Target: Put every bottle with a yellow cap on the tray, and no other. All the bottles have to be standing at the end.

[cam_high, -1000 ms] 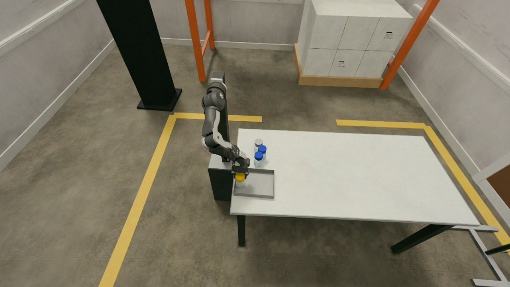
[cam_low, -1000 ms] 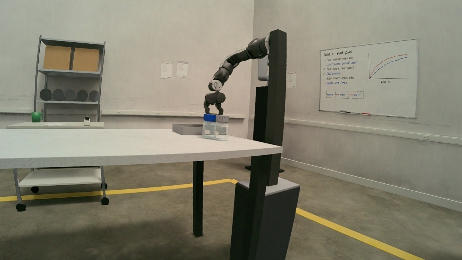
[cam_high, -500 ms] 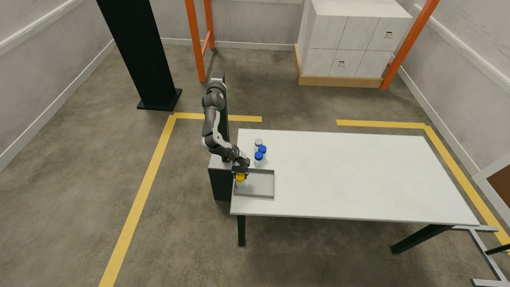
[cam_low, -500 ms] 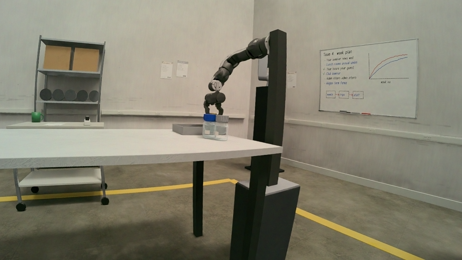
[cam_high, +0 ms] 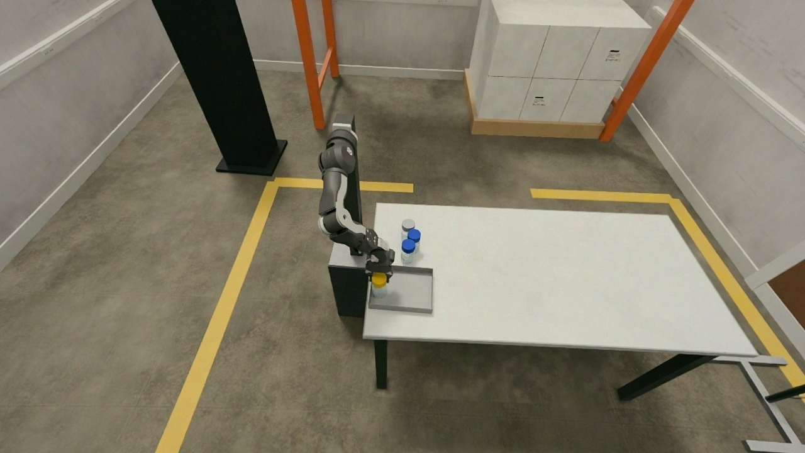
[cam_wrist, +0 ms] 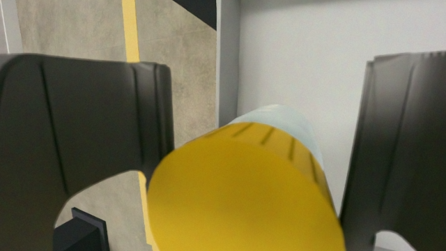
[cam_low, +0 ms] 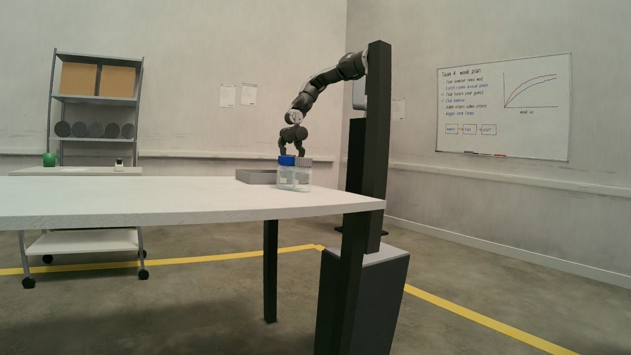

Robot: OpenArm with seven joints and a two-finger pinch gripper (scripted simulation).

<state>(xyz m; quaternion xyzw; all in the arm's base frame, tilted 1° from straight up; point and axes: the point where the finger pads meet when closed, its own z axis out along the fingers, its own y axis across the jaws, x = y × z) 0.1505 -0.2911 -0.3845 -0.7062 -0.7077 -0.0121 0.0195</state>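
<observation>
The yellow-capped bottle lies 20 mm to the right of my hand and 50 mm below it. Round my hand: grey tray (90 mm ahead, 80 mm below); grey-capped bottle (90 mm ahead, 260 mm to the left, 50 mm below).
</observation>
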